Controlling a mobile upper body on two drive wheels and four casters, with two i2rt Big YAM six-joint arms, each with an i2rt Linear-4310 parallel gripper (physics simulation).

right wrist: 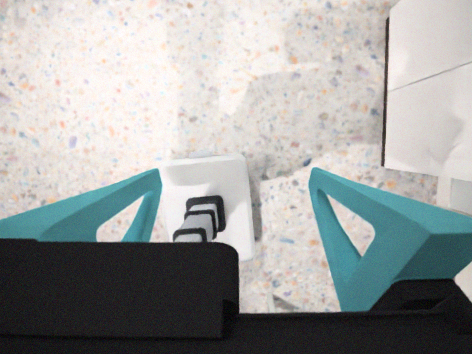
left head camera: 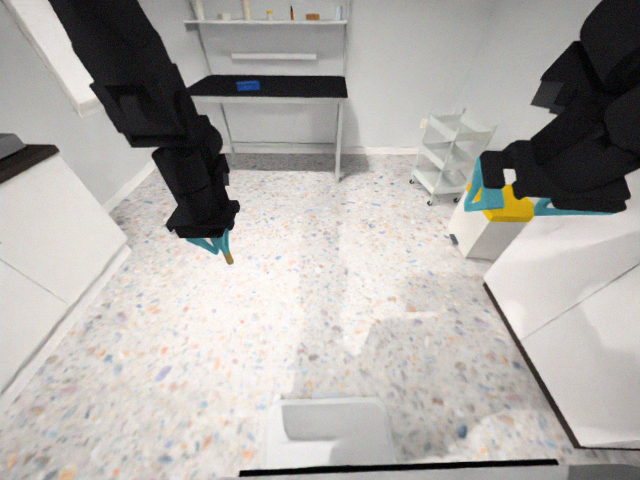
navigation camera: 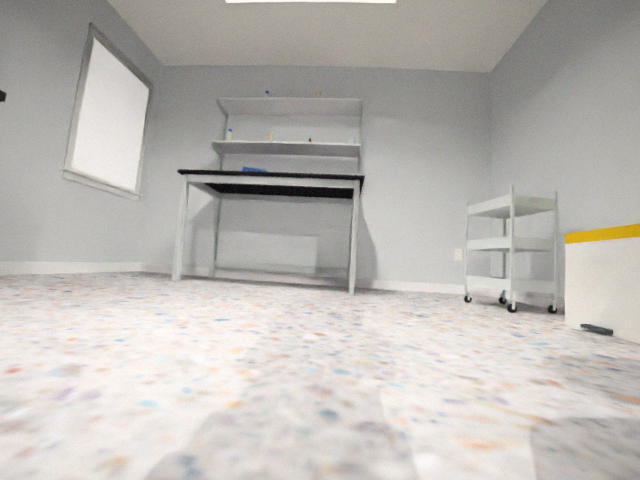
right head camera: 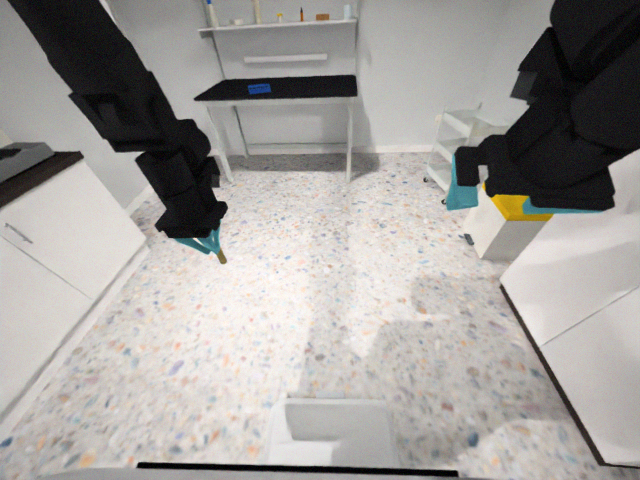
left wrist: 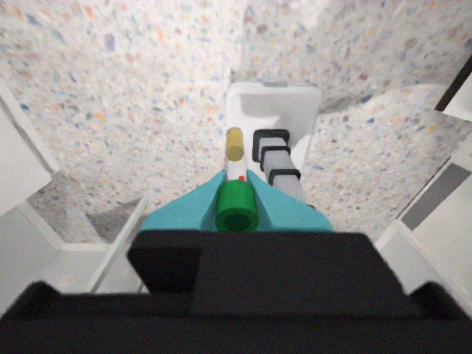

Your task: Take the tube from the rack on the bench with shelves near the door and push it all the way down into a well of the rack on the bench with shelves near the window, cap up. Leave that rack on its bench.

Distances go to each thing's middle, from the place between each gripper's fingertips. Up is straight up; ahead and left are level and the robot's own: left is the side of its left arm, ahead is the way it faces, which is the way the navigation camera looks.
Labels:
My right gripper is now 450 mm to the right of the green-capped tube (left wrist: 236, 211), 130 mm above it and 70 mm short of it.
Right now the green-capped tube is 20 mm ahead of my left hand.

